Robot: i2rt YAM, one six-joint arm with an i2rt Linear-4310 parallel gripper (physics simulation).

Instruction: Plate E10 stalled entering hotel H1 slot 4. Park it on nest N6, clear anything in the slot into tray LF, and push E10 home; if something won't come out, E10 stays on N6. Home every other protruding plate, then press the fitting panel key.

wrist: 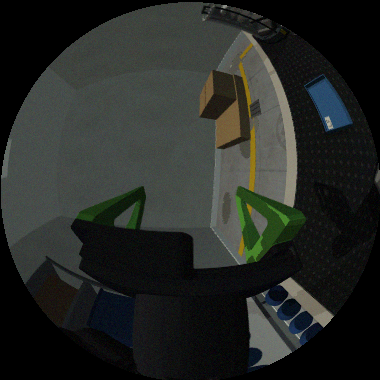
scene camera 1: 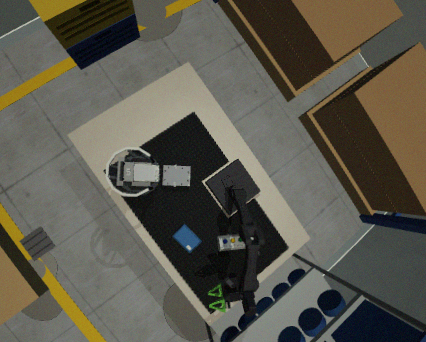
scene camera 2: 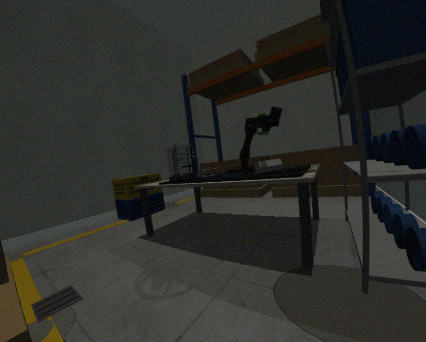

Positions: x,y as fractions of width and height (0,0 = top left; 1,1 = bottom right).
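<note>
A blue card (wrist: 0.86,0.28) is visible in the scene.
</note>
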